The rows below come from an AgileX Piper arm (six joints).
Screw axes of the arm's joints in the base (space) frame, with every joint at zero. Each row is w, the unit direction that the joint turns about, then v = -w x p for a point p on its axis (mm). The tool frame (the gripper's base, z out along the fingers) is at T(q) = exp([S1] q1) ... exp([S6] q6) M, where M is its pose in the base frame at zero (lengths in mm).
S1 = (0, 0, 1, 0.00, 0.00, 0.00)
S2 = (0, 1, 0, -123.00, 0.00, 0.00)
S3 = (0, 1, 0, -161.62, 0.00, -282.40)
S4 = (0.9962, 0, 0.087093, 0.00, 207.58, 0.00)
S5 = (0, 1, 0, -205.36, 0.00, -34.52)
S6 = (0.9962, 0, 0.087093, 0.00, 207.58, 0.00)
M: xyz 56.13 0.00 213.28 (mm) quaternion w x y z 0.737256 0 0.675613 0
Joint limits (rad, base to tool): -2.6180..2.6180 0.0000..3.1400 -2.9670..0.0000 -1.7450..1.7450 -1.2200..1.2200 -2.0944..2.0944
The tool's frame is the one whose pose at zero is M.
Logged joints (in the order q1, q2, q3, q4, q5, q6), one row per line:
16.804 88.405 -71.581 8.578 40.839 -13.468
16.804 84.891 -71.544 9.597 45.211 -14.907
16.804 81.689 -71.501 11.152 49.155 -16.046
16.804 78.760 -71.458 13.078 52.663 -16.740
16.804 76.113 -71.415 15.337 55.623 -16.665
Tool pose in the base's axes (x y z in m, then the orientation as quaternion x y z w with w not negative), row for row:
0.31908 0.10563 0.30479 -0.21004 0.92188 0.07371 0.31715
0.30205 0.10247 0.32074 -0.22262 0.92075 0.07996 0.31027
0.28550 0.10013 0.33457 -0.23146 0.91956 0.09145 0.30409
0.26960 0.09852 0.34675 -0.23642 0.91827 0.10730 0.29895
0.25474 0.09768 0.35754 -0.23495 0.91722 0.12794 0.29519
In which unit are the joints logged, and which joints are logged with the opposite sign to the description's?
The joints are logged in degrees. Opposite sign: none.
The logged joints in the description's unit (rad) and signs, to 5 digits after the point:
0.29329 1.54296 -1.24932 0.14971 0.71278 -0.23506
0.29329 1.48163 -1.24868 0.16750 0.78908 -0.26018
0.29329 1.42574 -1.24793 0.19464 0.85792 -0.28006
0.29329 1.37462 -1.24718 0.22825 0.91914 -0.29217
0.29329 1.32842 -1.24643 0.26768 0.97080 -0.29086

